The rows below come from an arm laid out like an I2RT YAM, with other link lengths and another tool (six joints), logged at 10 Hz.
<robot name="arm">
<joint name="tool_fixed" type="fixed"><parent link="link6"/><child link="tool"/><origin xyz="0.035 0.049 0.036" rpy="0 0.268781 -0.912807"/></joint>
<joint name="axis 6" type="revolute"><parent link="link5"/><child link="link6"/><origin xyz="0.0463 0 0.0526" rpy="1.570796 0 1.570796"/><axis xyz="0 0 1"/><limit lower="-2.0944" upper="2.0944"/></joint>
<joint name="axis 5" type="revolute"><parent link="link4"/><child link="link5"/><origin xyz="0.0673 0.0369 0.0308" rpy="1.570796 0 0"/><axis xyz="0 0 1"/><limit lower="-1.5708" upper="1.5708"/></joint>
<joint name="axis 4" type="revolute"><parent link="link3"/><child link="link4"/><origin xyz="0.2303 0.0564 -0.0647" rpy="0 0 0"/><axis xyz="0 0 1"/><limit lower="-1.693" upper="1.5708"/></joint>
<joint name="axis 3" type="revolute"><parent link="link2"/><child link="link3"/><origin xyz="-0.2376 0 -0.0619" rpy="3.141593 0 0"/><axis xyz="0 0 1"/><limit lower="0" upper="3.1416"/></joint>
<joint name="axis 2" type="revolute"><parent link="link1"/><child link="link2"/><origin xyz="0.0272 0.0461 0.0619" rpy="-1.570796 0 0"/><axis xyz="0 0 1"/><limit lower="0" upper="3.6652"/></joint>
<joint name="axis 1" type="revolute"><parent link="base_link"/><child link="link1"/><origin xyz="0 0 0.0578" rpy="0 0 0"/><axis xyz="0 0 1"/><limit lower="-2.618" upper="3.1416"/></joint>
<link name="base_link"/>
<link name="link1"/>
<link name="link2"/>
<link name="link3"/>
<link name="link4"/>
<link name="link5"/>
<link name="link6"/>
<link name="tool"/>
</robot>
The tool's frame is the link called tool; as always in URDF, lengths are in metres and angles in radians.
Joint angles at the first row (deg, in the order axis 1, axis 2, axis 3, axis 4, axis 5, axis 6):
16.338, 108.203, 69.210, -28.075, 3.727, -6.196
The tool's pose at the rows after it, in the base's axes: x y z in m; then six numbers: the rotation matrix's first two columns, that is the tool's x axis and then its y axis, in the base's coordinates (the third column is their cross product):
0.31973 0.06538 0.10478 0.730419 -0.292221 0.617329 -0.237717 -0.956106 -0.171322
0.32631 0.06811 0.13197 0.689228 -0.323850 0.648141 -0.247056 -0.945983 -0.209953
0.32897 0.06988 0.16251 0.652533 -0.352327 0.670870 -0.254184 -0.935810 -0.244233
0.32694 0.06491 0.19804 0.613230 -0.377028 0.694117 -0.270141 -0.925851 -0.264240
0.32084 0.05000 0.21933 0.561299 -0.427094 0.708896 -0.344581 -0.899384 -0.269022
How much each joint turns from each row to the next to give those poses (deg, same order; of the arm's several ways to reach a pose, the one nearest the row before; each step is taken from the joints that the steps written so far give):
0.000, -1.332, 3.258, -2.492, -0.022, 0.021
-0.043, -2.297, 3.890, -2.821, 0.000, 1.290
-0.001, -2.361, 4.479, -3.998, 0.022, 1.224
-0.677, -2.732, 5.070, -5.376, 0.633, 0.743
-2.077, -2.141, 2.472, -3.564, 2.077, 2.207

